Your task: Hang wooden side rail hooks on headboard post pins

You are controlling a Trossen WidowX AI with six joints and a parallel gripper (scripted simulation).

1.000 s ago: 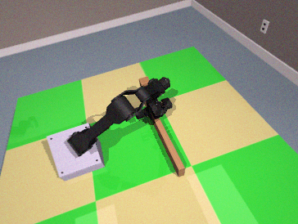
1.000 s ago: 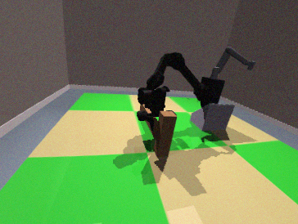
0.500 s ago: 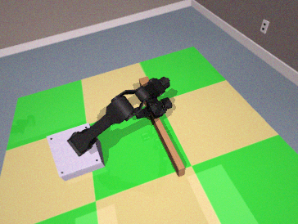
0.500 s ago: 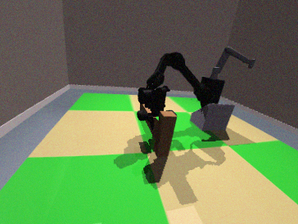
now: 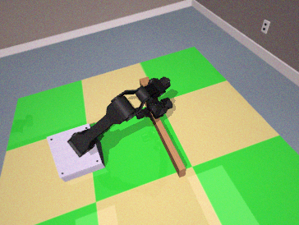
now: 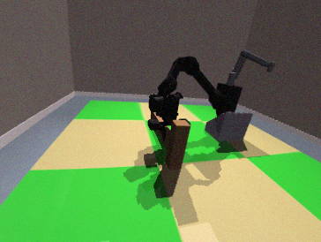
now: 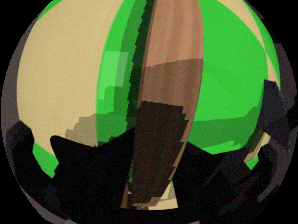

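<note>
My gripper tip is now 140 mm to the right of the headboard post, 60 mm below it and 10 mm short of it.
</note>
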